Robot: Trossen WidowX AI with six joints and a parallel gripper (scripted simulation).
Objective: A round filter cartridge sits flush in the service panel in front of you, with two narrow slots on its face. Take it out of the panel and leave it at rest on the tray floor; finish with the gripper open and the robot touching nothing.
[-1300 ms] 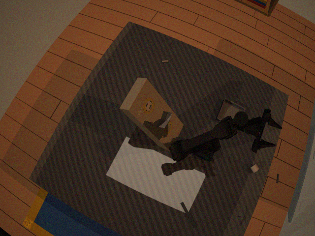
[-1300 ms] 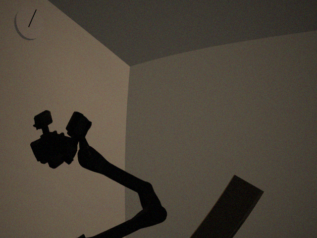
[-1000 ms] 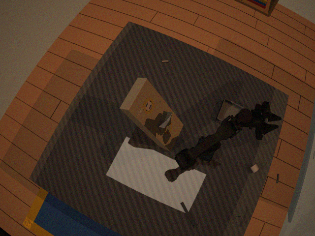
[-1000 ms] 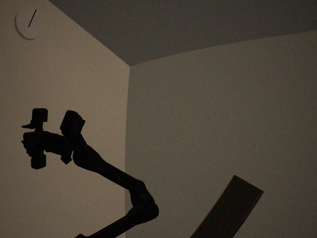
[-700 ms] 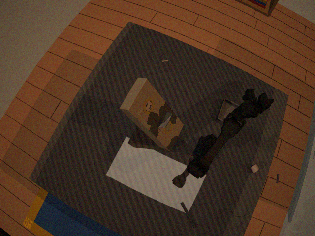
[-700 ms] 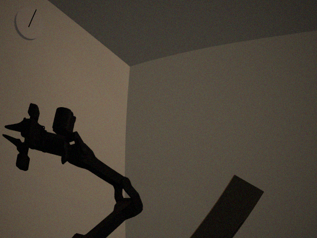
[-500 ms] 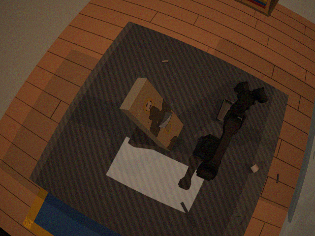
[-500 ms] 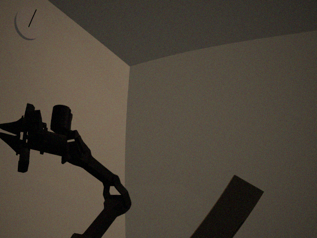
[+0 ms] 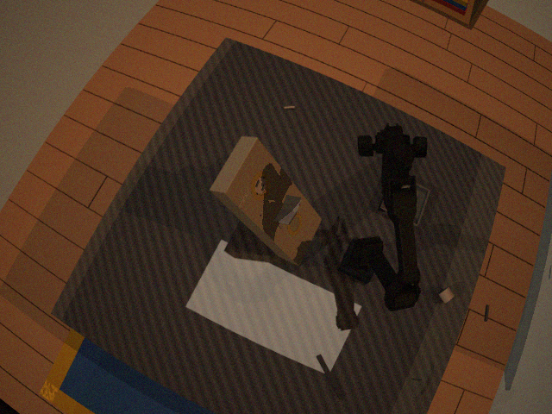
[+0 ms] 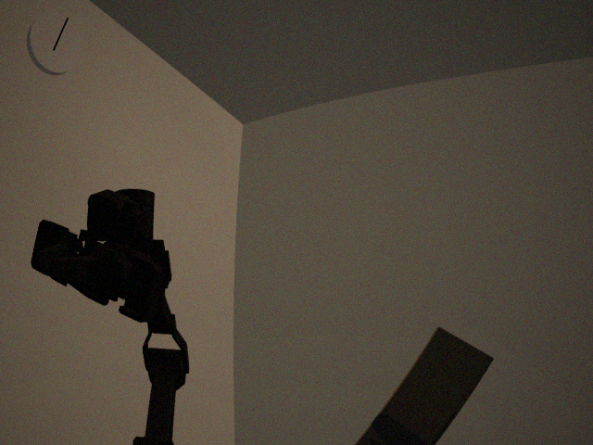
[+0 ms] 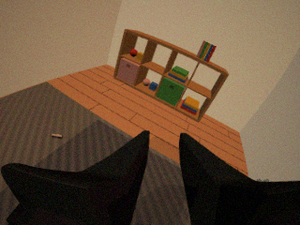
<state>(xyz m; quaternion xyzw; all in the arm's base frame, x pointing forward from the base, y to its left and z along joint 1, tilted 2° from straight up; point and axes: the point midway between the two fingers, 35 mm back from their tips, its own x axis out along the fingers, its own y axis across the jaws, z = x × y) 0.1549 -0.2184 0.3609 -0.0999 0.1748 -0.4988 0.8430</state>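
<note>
Right now my gripper tip is 330 mm to the right of the round cartridge, 210 mm short of it and 140 mm above it. The rest, counted from my gripper tip: grey flap 310 mm to the left, 230 mm below, 110 mm ahead; then tan service panel 320 mm to the left, 210 mm below, 160 mm ahead; then grey tray 390 mm below, 170 mm behind, 30 mm to the right.
</note>
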